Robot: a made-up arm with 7 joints.
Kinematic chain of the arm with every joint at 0, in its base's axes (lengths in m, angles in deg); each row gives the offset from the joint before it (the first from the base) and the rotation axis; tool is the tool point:
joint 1: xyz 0 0 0.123 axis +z
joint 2: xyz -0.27 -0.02 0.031 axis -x
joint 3: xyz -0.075 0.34 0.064 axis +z
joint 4: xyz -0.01 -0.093 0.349 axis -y
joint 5: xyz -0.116 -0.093 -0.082 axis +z
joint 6: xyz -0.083 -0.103 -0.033 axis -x
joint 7: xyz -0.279 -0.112 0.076 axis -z
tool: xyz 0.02 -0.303 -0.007
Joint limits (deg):
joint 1: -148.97..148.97
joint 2: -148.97..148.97
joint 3: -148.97..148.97
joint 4: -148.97..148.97
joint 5: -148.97..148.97
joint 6: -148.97..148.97
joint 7: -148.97..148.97
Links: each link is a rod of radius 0.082 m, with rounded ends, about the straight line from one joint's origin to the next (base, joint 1, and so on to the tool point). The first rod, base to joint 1, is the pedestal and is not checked.
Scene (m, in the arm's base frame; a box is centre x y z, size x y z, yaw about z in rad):
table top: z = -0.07
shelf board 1: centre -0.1 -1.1 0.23 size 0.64 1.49 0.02 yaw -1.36
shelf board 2: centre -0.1 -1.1 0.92 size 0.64 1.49 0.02 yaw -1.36
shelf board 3: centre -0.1 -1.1 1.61 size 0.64 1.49 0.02 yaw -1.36
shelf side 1: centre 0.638 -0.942 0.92 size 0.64 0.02 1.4 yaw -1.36
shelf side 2: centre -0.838 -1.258 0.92 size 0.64 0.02 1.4 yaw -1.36
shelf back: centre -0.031 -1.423 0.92 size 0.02 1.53 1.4 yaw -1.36
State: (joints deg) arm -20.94 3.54 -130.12 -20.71 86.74 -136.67 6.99
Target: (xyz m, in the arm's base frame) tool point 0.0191 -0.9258 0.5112
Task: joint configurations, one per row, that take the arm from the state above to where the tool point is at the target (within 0.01 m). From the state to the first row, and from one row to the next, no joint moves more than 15 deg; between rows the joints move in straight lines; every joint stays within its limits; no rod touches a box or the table.
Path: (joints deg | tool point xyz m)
1: -9.35 -8.91 -131.81 -8.08 83.75 -121.81 18.30 | -0.4468 1.0313 0.2566
2: 2.24 -21.36 -133.49 4.56 80.77 -106.95 29.61 | -0.7980 0.8139 0.3845
3: 13.83 -33.81 -135.18 17.19 77.78 -92.09 40.92 | -1.0580 0.4668 0.5684
4: 25.42 -46.27 -136.87 29.83 74.80 -77.22 52.24 | -1.1446 0.0348 0.7819
5: 37.35 -36.79 -125.67 35.96 88.43 -82.06 48.63 | -1.1204 -0.4276 0.5667
6: 49.28 -27.32 -114.48 42.08 102.07 -86.90 45.03 | -0.8275 -0.8147 0.4434
7: 61.22 -17.85 -103.29 48.21 115.71 -91.74 41.43 | -0.3911 -0.9912 0.4315
8: 73.15 -8.38 -92.09 54.34 129.35 -96.58 37.83 | 0.0191 -0.9258 0.5112

